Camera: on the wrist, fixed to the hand. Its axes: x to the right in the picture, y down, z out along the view.
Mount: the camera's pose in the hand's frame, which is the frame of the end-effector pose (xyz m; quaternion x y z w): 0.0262 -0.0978 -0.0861 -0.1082 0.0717 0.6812 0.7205
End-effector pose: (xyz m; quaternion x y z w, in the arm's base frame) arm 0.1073 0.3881 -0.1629 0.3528 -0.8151 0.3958 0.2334
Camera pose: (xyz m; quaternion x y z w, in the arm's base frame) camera 0.1735 0.4048 -0.0489 0.3547 0.8537 -0.3813 0.0048
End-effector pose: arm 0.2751 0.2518 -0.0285 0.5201 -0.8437 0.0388 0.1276
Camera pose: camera 0.3658 0.2015 0.0547 -0.2166 -0.9572 0.0609 0.1823
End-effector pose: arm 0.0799 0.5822 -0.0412 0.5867 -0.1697 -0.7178 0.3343
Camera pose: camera 0.1324 0.6475 -0.1444 0.3224 -0.4203 -0.2657 0.8055
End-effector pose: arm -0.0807 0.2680 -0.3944 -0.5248 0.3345 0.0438 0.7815
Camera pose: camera -0.0605 0.1439 -0.3513 -0.2380 0.6498 0.5625 0.4525
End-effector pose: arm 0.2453 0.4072 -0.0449 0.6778 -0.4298 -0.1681 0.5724
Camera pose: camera 0.3605 0.4388 -0.1032 0.1457 -0.7121 0.2709 0.6311
